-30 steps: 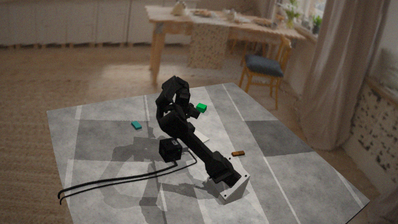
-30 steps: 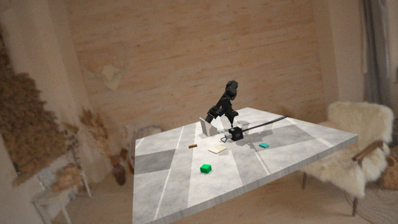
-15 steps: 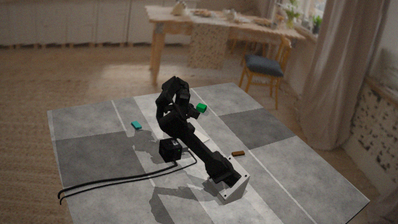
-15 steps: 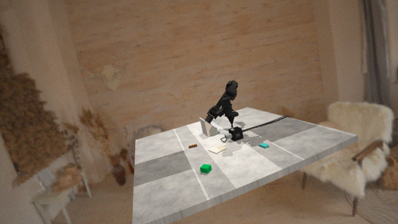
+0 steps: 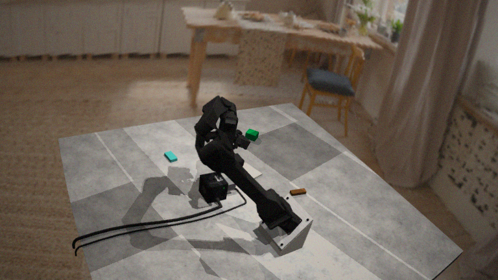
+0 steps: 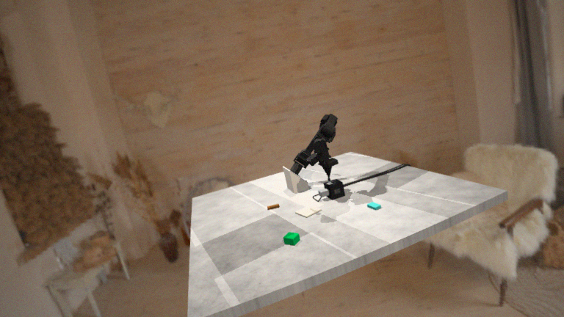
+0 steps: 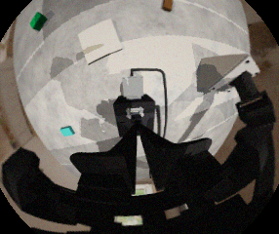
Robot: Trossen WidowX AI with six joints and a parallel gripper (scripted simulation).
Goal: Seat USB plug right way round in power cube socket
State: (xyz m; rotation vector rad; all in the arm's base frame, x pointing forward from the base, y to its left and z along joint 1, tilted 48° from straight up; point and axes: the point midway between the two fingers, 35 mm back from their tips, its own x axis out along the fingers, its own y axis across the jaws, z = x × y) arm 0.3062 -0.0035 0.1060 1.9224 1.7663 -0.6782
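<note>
Right now the dark USB plug is 20 mm below my gripper tip. Also, from my gripper tip: brown block (290 mm to the right, 130 mm behind, 110 mm below); then teal block (270 mm ahead, 110 mm below, 60 mm to the left); then white card (180 mm to the right, 120 mm below, 70 mm ahead).
</note>
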